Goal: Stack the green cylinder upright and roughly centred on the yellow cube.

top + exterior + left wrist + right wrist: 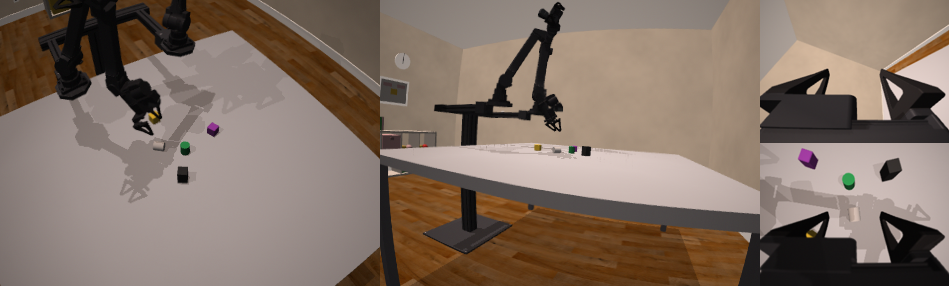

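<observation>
Now: left hand 800 mm above the green cylinder, 350 mm to the right of it and 50 mm short of it. Round my left hand: yellow cube 810 mm below, 330 mm to the left, 190 mm behind; black cube 800 mm below, 270 mm to the left, 160 mm ahead; white cylinder 810 mm below, 260 mm to the left, 30 mm behind.
</observation>
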